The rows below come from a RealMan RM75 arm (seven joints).
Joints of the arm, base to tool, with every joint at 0 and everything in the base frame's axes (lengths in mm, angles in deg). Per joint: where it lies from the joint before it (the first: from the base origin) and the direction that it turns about. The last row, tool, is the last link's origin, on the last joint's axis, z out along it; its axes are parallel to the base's.
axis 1: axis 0 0 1 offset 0.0 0.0 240.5
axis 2: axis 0 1 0 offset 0.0 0.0 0.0
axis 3: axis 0 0 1 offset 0.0 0.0 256.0
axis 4: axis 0 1 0 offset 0.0 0.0 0.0
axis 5: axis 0 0 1 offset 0.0 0.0 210.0
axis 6: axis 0 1 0 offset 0.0 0.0 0.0
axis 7: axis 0 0 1 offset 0.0 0.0 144.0
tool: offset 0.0 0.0 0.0
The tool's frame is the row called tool.
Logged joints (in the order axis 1, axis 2, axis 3, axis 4, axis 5, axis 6, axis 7), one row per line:
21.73, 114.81, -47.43, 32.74, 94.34, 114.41, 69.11
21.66, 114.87, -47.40, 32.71, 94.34, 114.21, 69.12
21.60, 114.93, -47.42, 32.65, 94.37, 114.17, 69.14
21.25, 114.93, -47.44, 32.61, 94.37, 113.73, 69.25
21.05, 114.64, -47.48, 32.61, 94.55, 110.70, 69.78
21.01, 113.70, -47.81, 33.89, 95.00, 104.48, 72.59
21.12, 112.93, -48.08, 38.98, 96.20, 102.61, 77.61
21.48, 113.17, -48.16, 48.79, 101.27, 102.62, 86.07
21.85, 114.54, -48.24, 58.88, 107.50, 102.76, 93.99
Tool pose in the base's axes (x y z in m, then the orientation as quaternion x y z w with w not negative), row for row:
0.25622, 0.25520, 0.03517, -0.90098, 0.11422, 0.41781, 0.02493
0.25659, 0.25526, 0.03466, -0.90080, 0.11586, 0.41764, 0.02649
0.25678, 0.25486, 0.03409, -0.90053, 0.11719, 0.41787, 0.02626
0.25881, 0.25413, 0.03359, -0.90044, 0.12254, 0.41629, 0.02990
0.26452, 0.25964, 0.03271, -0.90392, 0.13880, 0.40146, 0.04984
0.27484, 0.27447, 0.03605, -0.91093, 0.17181, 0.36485, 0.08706
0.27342, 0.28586, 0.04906, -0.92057, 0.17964, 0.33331, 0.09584
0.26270, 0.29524, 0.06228, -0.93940, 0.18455, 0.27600, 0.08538
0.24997, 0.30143, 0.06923, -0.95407, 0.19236, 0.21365, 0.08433
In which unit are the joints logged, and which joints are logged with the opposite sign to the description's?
The joints are logged in degrees. Opposite sign: axis 4, axis 5, axis 6.
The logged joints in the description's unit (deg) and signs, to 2 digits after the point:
21.73, 114.81, -47.43, -32.74, -94.34, -114.41, 69.11
21.66, 114.87, -47.40, -32.71, -94.34, -114.21, 69.12
21.60, 114.93, -47.42, -32.65, -94.37, -114.17, 69.14
21.25, 114.93, -47.44, -32.61, -94.37, -113.73, 69.25
21.05, 114.64, -47.48, -32.61, -94.55, -110.70, 69.78
21.01, 113.70, -47.81, -33.89, -95.00, -104.48, 72.59
21.12, 112.93, -48.08, -38.98, -96.20, -102.61, 77.61
21.48, 113.17, -48.16, -48.79, -101.27, -102.62, 86.07
21.85, 114.54, -48.24, -58.88, -107.50, -102.76, 93.99

